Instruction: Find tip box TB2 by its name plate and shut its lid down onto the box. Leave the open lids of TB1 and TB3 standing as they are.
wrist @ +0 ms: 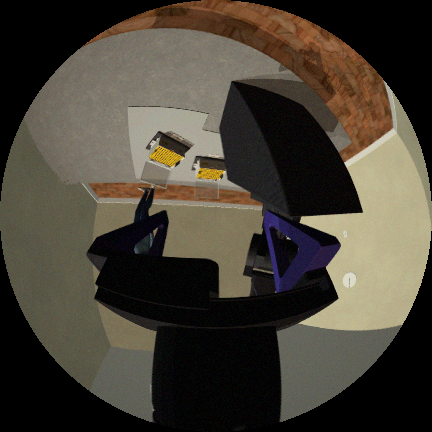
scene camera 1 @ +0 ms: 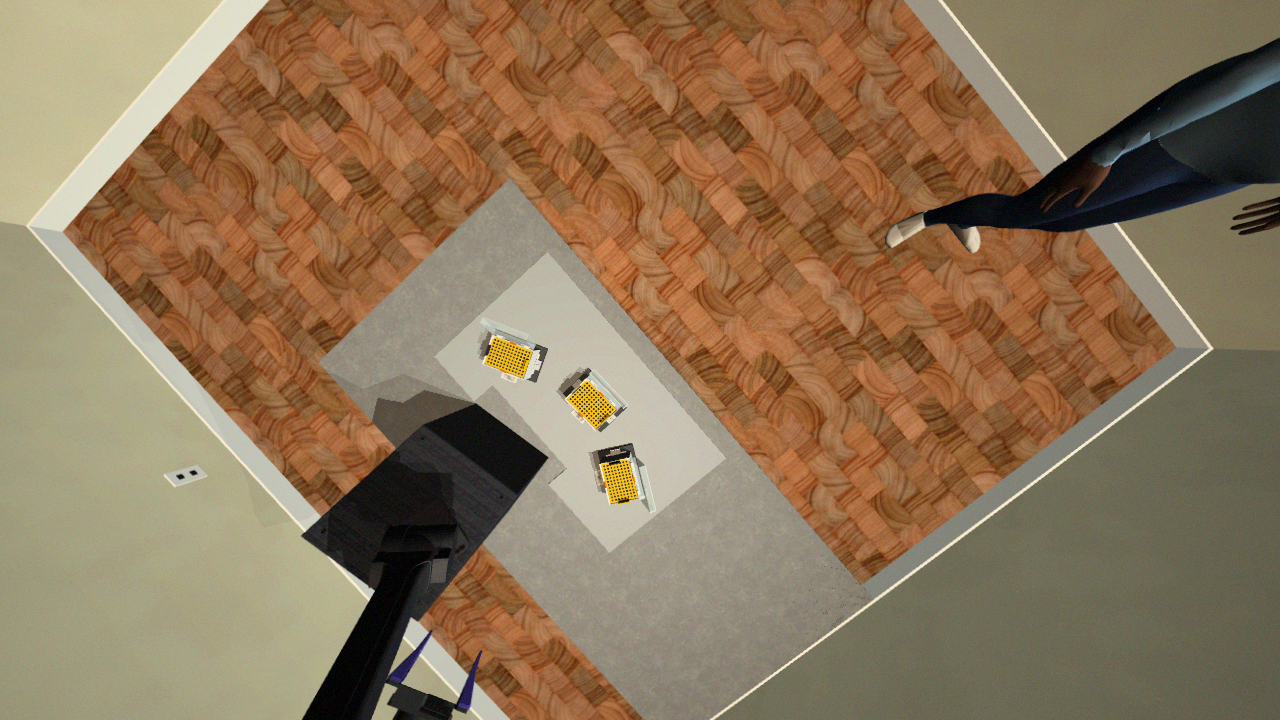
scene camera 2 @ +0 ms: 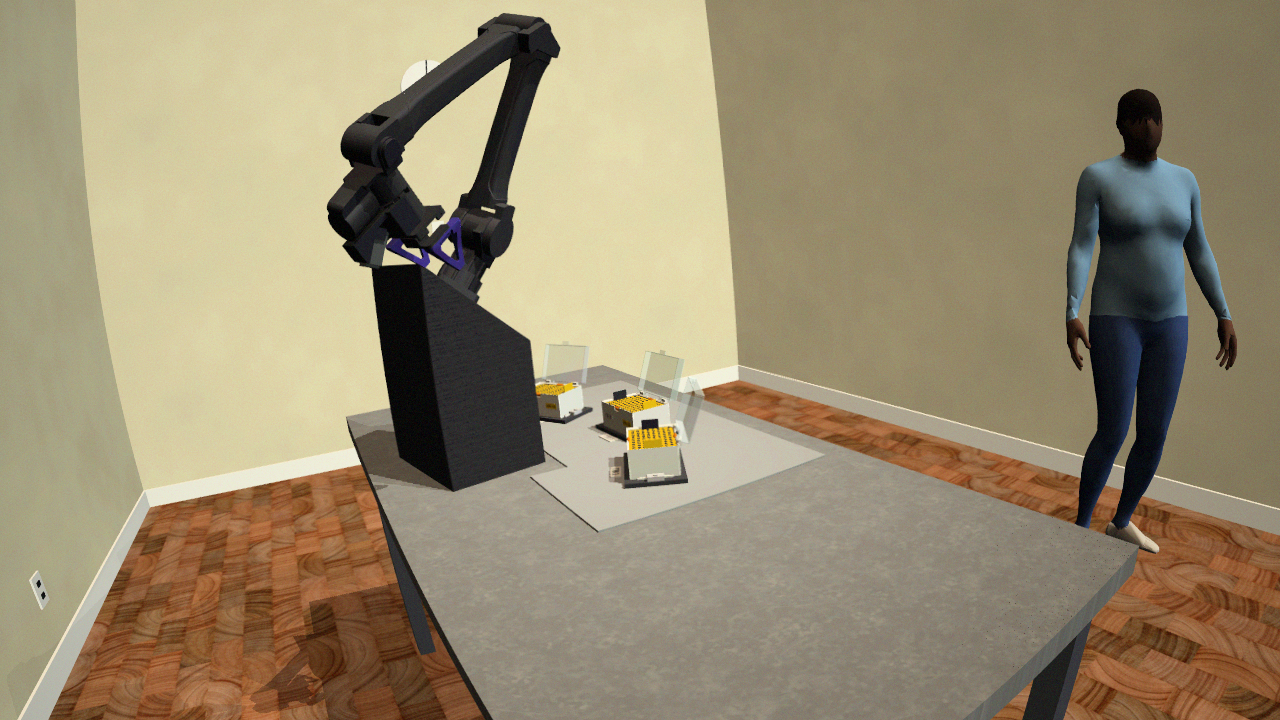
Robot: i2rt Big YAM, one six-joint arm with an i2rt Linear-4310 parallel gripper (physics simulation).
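Places are measured from the arm's base along level axes (x ahead, y left, z up), in metres.
Where they show: gripper, fingertip midpoint: (wrist: 215, 215) (scene camera 1: 456, 640) (scene camera 2: 444, 266); arm's base at its link origin: (wrist: 284, 193) (scene camera 1: 434, 537) (scene camera 2: 449, 296).
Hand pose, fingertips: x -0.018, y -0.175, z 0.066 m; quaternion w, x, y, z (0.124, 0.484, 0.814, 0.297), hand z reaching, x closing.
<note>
Things, the pixels of their centre, and the offset from my fingertips. "*": a spot on its surface instead. Level surfaces: height alone.
- far box at the middle of its body: (scene camera 2: 547, 401) (scene camera 1: 510, 360) 0.233 m ahead, 0.433 m left, 0.358 m down
- middle box at the middle of its body: (scene camera 2: 634, 400) (scene camera 1: 591, 404) (wrist: 209, 174) 0.365 m ahead, 0.213 m left, 0.327 m down
- far lid at a spot on its surface: (scene camera 2: 565, 362) * 0.298 m ahead, 0.488 m left, 0.288 m down
- middle lid at a spot on its surface: (scene camera 2: 661, 374) (wrist: 207, 189) * 0.435 m ahead, 0.234 m left, 0.288 m down
- mat at its surface level: 0.391 m down
- grey table at its surface level: 0.394 m down
Three white tip boxes with yellow racks stand on the pale mat. The far box (scene camera 1: 510, 357) (scene camera 2: 559, 402), the middle box (scene camera 1: 591, 401) (scene camera 2: 633, 413) (wrist: 210, 173) and the near box (scene camera 1: 619, 480) (scene camera 2: 653, 458) (wrist: 166, 156) are named as seen in scene camera 2. Their clear lids, the far lid (scene camera 1: 514, 329) (scene camera 2: 565, 362), middle lid (scene camera 2: 661, 374) (wrist: 206, 189) and near lid (scene camera 1: 648, 488) (scene camera 2: 691, 410) (wrist: 155, 175), all stand open. The name plates are too small to read, so I cannot tell which is TB2. My gripper (scene camera 1: 456, 642) (scene camera 2: 444, 265) (wrist: 215, 215) is open and empty, high up beside the pedestal, away from the boxes.
The black pedestal (scene camera 1: 487, 447) (scene camera 2: 474, 402) (wrist: 280, 145) stands beside the mat (scene camera 1: 554, 277) (scene camera 2: 599, 510) (wrist: 140, 117) on the grey table (scene camera 1: 626, 617) (scene camera 2: 760, 582) (wrist: 90, 100). It hides the far box from the wrist view. A person (scene camera 1: 1163, 179) (scene camera 2: 1136, 232) stands beyond the table.
</note>
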